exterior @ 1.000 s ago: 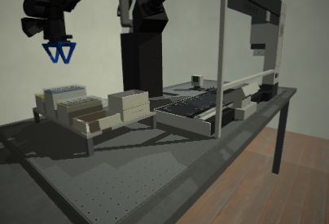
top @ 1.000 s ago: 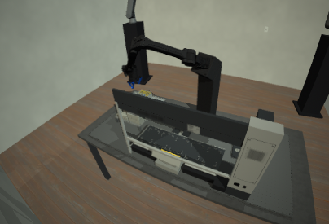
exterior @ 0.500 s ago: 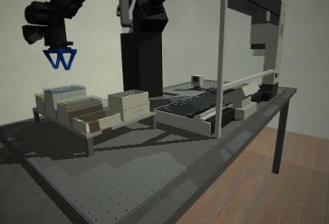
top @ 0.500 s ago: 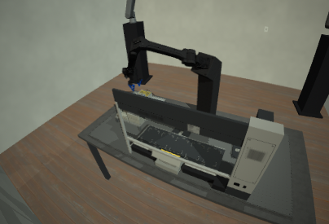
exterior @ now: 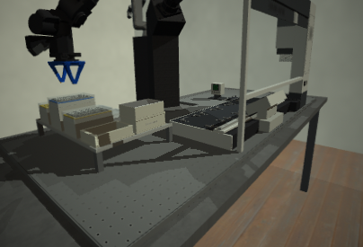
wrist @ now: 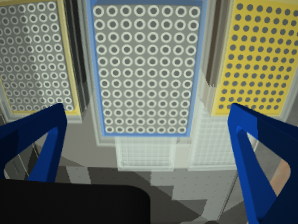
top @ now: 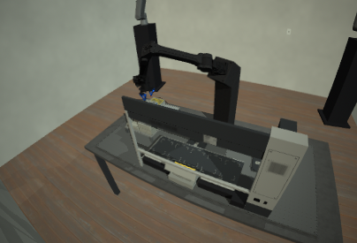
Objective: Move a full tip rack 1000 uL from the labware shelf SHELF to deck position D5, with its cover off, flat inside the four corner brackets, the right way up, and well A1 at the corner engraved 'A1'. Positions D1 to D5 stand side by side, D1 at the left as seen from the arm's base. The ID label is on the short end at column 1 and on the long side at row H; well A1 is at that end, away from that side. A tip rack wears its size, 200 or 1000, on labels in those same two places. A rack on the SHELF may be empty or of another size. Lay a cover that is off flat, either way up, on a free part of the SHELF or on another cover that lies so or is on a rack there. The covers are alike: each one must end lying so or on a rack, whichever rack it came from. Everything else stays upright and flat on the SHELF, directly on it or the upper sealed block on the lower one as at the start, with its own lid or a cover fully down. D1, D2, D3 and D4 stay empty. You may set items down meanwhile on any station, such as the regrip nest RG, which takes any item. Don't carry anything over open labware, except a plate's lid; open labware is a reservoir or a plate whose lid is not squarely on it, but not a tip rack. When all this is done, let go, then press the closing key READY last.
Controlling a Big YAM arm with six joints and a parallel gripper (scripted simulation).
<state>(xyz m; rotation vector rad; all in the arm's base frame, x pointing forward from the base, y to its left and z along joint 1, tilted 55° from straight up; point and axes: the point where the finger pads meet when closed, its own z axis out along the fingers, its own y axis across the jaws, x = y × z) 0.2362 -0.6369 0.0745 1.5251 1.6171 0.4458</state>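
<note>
My gripper is now 9 cm above the tip rack and 1 cm to the right of it. Round my hand: shelf label (22 cm to the left, 22 cm below, 9 cm ahead); labware shelf (16 cm below, 7 cm ahead, 6 cm to the left); pale block (24 cm ahead, 10 cm to the left, 9 cm below).
</note>
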